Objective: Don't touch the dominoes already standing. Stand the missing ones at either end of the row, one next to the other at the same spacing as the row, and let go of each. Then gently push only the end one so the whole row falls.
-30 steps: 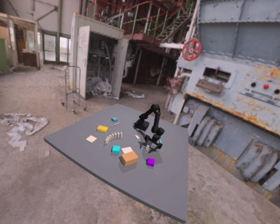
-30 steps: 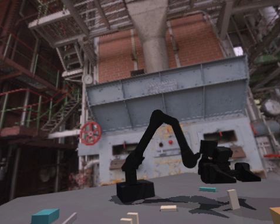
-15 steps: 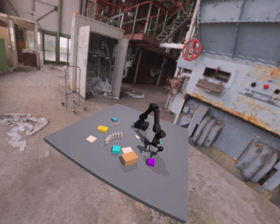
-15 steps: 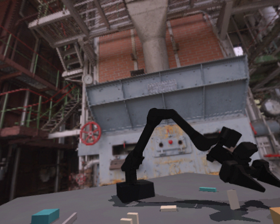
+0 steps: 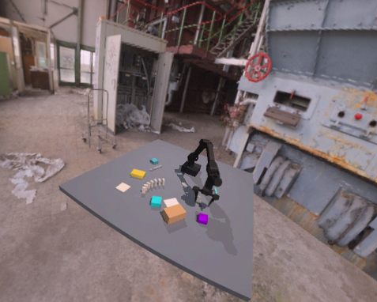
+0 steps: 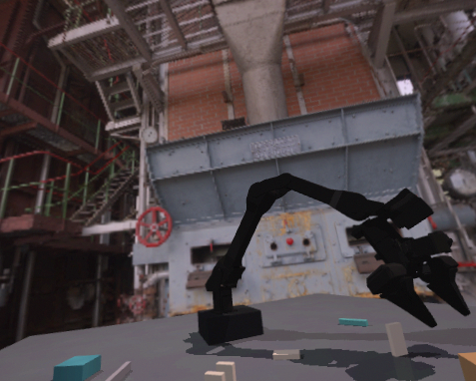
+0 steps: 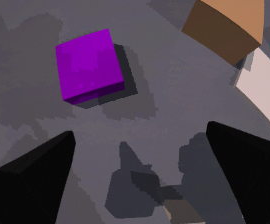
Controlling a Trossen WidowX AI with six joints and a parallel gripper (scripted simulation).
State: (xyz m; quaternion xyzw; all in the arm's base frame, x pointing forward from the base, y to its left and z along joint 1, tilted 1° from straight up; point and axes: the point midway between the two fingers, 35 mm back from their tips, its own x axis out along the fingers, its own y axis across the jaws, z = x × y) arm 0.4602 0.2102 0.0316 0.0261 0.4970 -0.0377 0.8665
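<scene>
Right now the purple cube is 7 cm ahead of my gripper tip, 5 cm below it and 4 cm to the left of it. Round my gripper tip: teal cube (29 cm to the right, 8 cm ahead, 4 cm below); white tile (19 cm to the right, 6 cm below, 3 cm ahead); orange box (14 cm to the right, 13 cm ahead, 3 cm below).
</scene>
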